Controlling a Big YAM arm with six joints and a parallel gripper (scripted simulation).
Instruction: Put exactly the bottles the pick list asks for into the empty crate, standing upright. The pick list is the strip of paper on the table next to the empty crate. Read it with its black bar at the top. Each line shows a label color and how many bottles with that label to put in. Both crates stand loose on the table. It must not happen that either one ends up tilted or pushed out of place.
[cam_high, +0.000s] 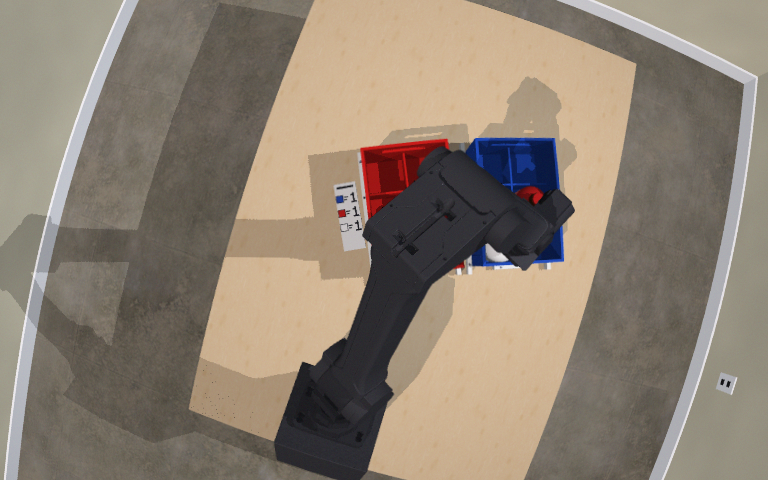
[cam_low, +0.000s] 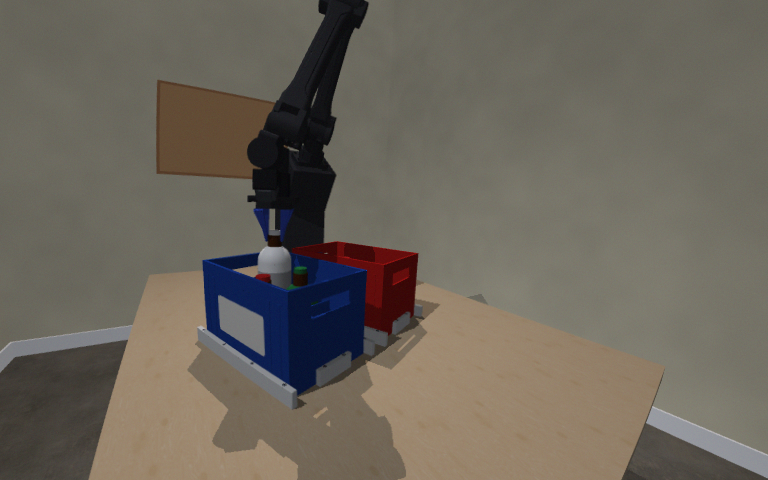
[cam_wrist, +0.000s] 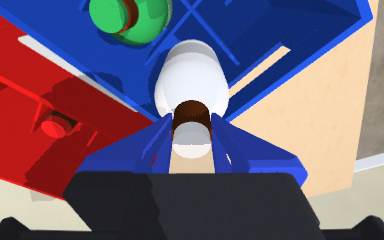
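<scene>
The white-label bottle is 6 cm below my hand. The rest, counted from my hand: green-label bottle (13 cm below, 9 cm ahead, 3 cm to the left); blue-label bottle (13 cm to the left, 13 cm below, 5 cm behind); blue crate (13 cm below, 10 cm ahead, 1 cm to the right).
</scene>
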